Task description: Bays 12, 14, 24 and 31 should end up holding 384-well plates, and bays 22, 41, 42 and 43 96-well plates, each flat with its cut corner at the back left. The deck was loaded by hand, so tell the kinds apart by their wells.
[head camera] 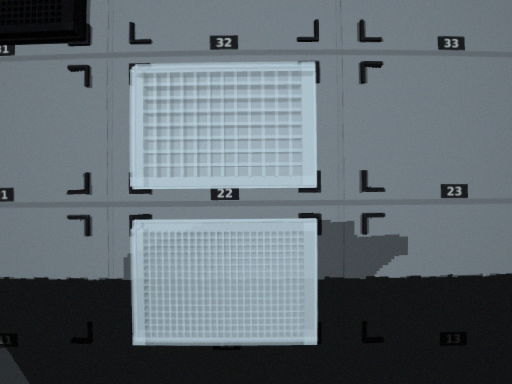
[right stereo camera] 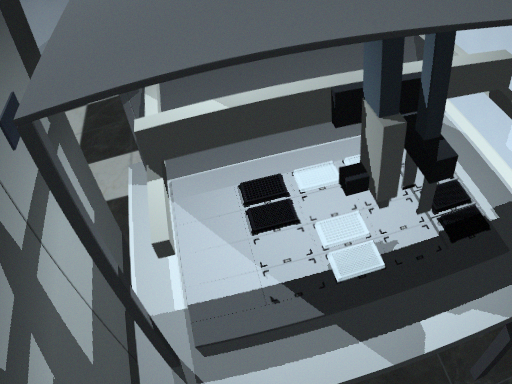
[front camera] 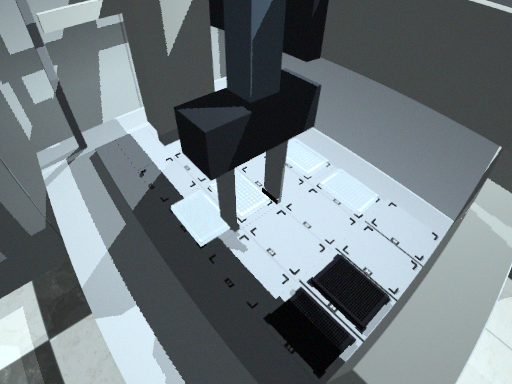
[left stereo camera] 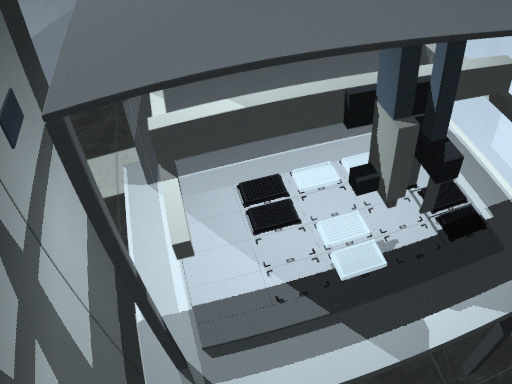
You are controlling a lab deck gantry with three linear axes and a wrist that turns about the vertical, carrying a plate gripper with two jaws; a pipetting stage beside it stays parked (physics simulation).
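Pixels of known places: gripper, fingertip midpoint: (right stereo camera: 415,199) (front camera: 251,209) (left stereo camera: 417,198); robot's base at its link origin: (right stereo camera: 272,300) (front camera: 142,172) (left stereo camera: 277,300).
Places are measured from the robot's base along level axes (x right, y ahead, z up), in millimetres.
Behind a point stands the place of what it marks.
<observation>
My gripper (front camera: 251,212) @[z 160, x -60, y 380 mm] (left stereo camera: 420,198) @[z 160, x -60, y 380 mm] (right stereo camera: 416,197) @[z 160, x -60, y 380 mm] is open, its two jaws apart above the deck right of bay 22, with no plate between them. A clear 384-well plate (front camera: 200,217) @[z 14, x -37, y 236 mm] (head camera: 225,285) @[z 14, x -43, y 229 mm] lies in bay 12, and a clear 96-well plate (head camera: 222,125) @[z 14, x -149, y 228 mm] (left stereo camera: 344,228) @[z 13, x -146, y 229 mm] in bay 22; both look flat, cut corner back left. Clear plates stand in bay 42 (front camera: 306,157) @[z 10, x -371, y 241 mm] (left stereo camera: 316,176) @[z 14, x -356, y 227 mm] and bay 43 (front camera: 348,190) @[z 13, x -359, y 393 mm]. Dark plates stand in bay 41 (left stereo camera: 262,189) @[z 9, x -362, y 63 mm], bay 31 (left stereo camera: 273,216) @[z 14, x -248, y 62 mm] (head camera: 35,17) @[z 14, x -226, y 99 mm], bay 24 (front camera: 350,291) @[z 27, x -145, y 559 mm] and bay 14 (front camera: 310,332) @[z 29, x -36, y 561 mm]. Their cut corners are too small to tell.
The parked pipetting stage (left stereo camera: 395,155) (right stereo camera: 382,155) stands beside the gripper and hides part of bay 43 in the stereo views. Corner marks of bays 32, 33, 23 and 13 show in the head view. A dark shadow crosses the front row.
</observation>
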